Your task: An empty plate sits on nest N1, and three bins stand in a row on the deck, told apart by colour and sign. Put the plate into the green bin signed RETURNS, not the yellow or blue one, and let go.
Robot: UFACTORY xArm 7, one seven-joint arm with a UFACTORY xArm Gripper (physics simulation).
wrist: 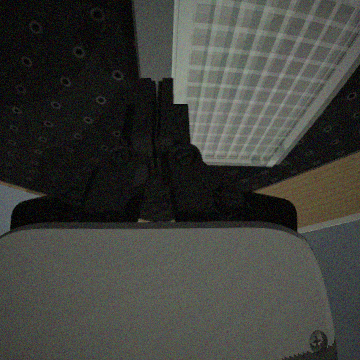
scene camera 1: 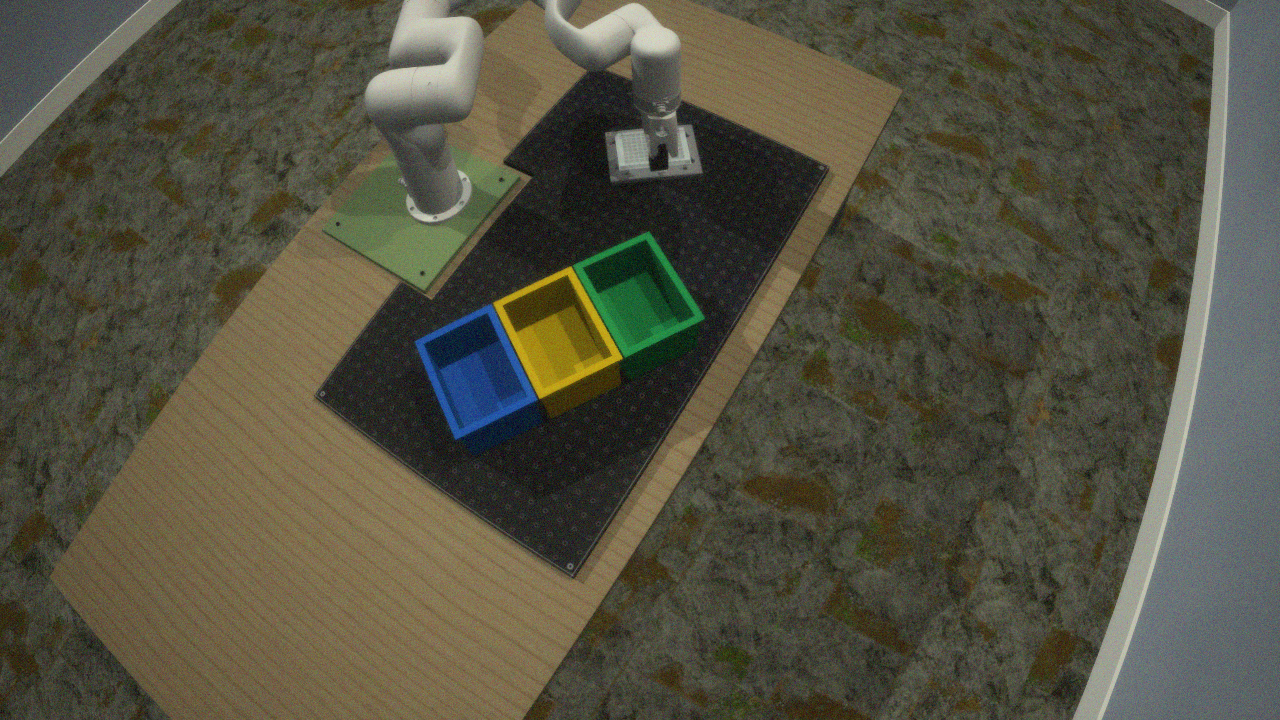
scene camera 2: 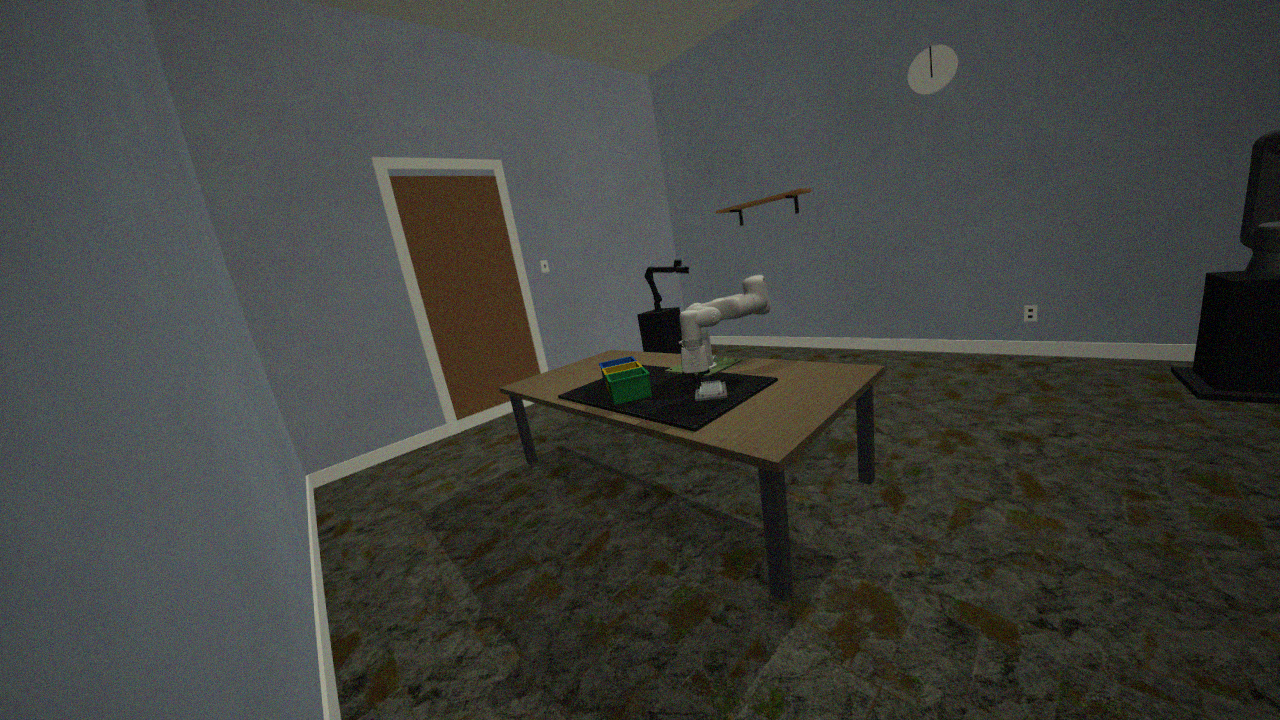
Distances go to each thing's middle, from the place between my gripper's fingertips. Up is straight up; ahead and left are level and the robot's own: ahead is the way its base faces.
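Grey nest (scene camera 1: 695, 170): 30 mm behind my hand, 40 mm to the left of it, 20 mm below it. White gridded plate (scene camera 1: 632, 151): my hand 30 mm past it, 40 mm to the right of it.
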